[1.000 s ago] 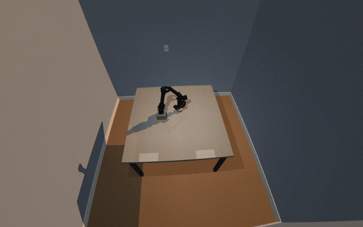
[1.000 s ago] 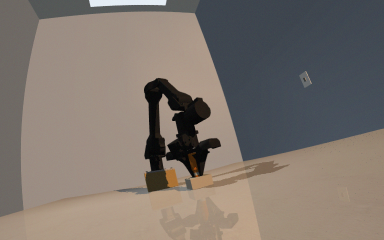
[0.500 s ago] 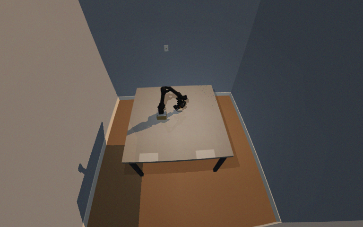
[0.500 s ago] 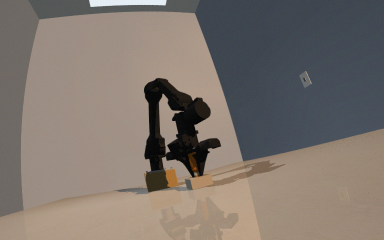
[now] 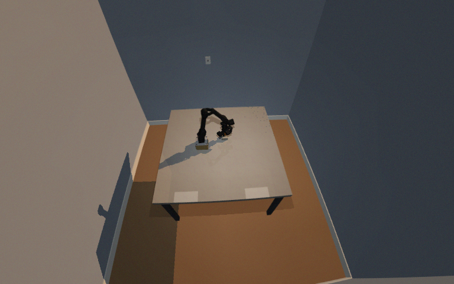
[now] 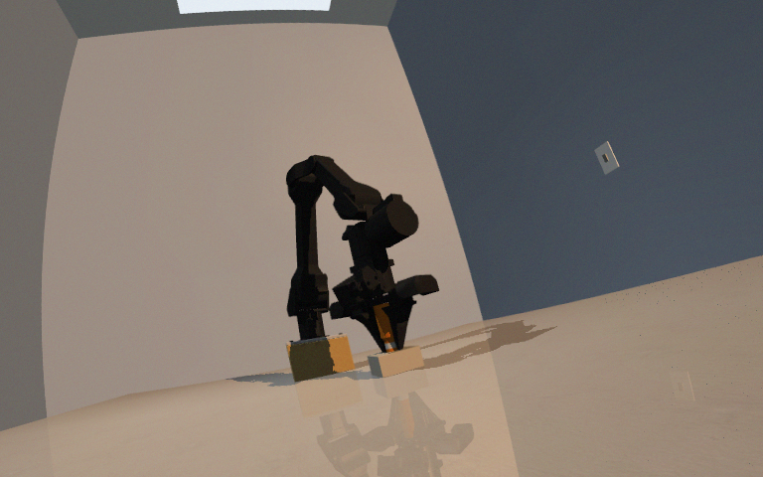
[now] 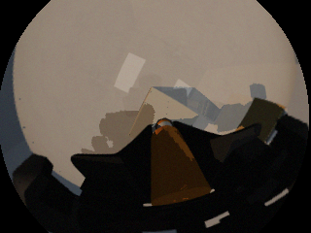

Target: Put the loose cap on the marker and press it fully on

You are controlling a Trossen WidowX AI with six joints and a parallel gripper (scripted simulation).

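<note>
My gripper tip is now 20 mm above the tan holder block. Round my gripper tip: orange cap 50 mm above.
</note>
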